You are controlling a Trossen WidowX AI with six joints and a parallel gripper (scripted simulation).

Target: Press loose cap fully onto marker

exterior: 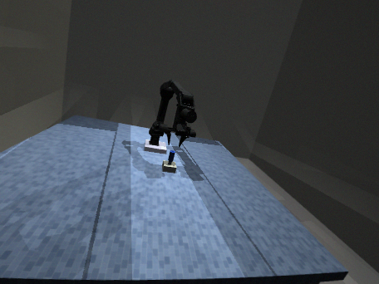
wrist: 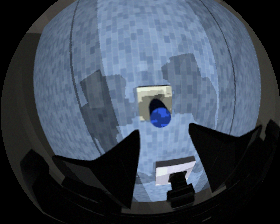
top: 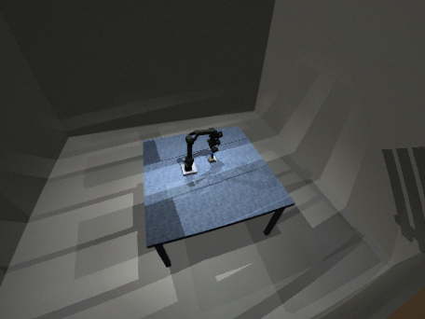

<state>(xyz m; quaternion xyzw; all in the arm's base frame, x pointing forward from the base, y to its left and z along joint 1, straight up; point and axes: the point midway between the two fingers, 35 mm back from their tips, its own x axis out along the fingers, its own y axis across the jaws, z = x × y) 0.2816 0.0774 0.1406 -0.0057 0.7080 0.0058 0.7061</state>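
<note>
Right now my gripper tip is 6 cm above the blue cap. Round my gripper tip: tan holder block 12 cm below.
</note>
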